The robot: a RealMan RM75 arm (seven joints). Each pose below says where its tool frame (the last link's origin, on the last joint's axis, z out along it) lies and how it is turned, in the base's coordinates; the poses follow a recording.
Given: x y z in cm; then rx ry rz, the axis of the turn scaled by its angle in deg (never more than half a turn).
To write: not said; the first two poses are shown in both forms.
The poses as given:
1: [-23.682 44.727 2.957 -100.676 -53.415 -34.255]
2: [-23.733 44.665 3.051 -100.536 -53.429 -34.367]
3: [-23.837 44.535 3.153 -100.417 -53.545 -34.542]
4: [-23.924 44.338 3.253 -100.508 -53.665 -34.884]
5: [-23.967 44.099 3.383 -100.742 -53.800 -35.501]
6: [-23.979 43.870 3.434 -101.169 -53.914 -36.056]
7: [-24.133 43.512 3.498 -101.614 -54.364 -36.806]
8: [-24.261 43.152 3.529 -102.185 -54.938 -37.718]
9: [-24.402 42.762 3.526 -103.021 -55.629 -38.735]
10: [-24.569 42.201 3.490 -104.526 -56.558 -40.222]
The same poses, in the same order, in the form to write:
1: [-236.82 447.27 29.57 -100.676 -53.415 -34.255]
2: [-237.33 446.65 30.51 -100.536 -53.429 -34.367]
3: [-238.37 445.35 31.53 -100.417 -53.545 -34.542]
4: [-239.24 443.38 32.53 -100.508 -53.665 -34.884]
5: [-239.67 440.99 33.83 -100.742 -53.800 -35.501]
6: [-239.79 438.70 34.34 -101.169 -53.914 -36.056]
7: [-241.33 435.12 34.98 -101.614 -54.364 -36.806]
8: [-242.61 431.52 35.29 -102.185 -54.938 -37.718]
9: [-244.02 427.62 35.26 -103.021 -55.629 -38.735]
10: [-245.69 422.01 34.90 -104.526 -56.558 -40.222]
